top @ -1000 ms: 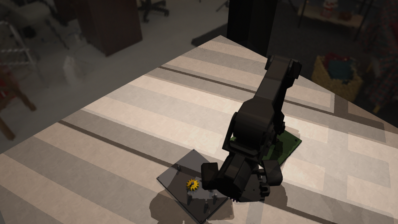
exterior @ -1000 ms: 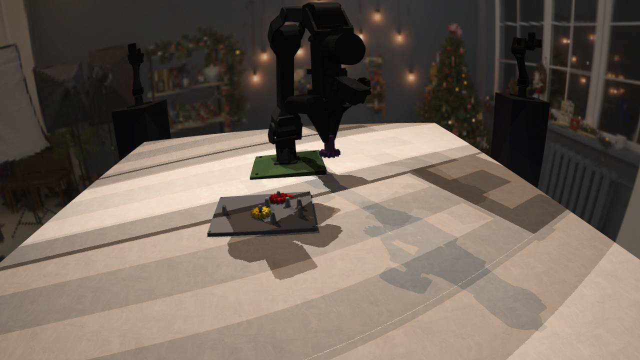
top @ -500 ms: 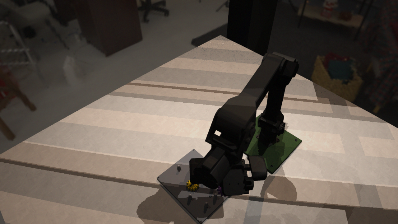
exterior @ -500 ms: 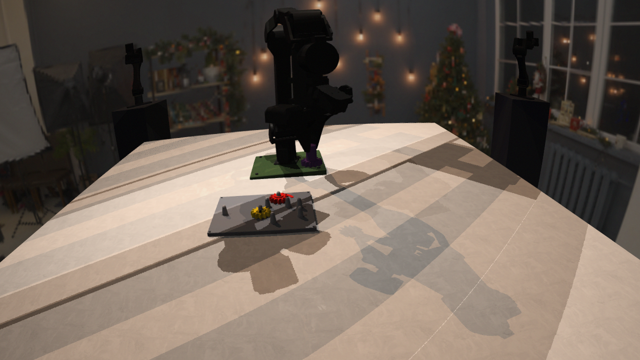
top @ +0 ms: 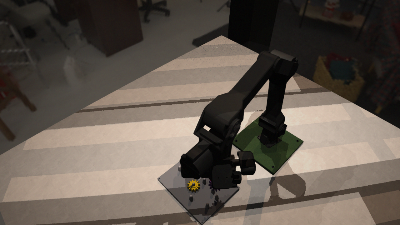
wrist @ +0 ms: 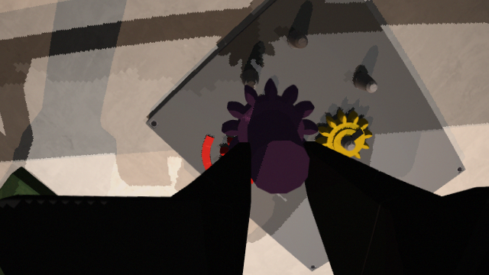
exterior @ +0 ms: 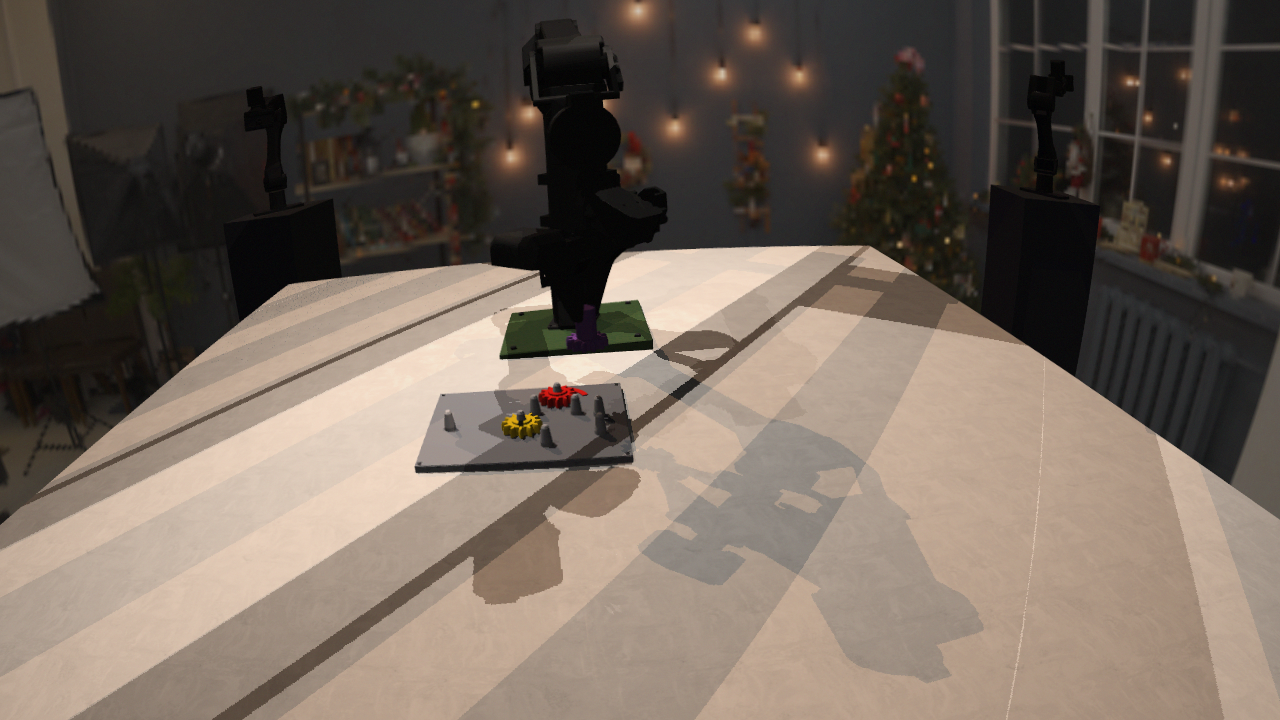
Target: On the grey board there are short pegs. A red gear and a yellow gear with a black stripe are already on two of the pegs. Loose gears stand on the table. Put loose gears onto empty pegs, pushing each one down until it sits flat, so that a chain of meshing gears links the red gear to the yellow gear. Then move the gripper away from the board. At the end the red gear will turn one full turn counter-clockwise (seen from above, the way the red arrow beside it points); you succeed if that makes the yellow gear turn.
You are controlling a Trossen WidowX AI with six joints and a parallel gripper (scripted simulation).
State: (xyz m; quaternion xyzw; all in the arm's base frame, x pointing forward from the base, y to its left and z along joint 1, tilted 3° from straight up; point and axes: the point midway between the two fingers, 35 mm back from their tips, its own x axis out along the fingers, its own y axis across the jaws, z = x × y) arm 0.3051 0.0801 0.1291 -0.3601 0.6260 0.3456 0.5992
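The yellow striped gear is 4 cm ahead of my gripper tip, 6 cm to the right of it and 10 cm below it. The rest, counted from my gripper tip: red arrow (6 cm behind, 3 cm to the right, 10 cm below); then red gear (3 cm behind, 4 cm to the right, 10 cm below); then purple gear (1 cm below).
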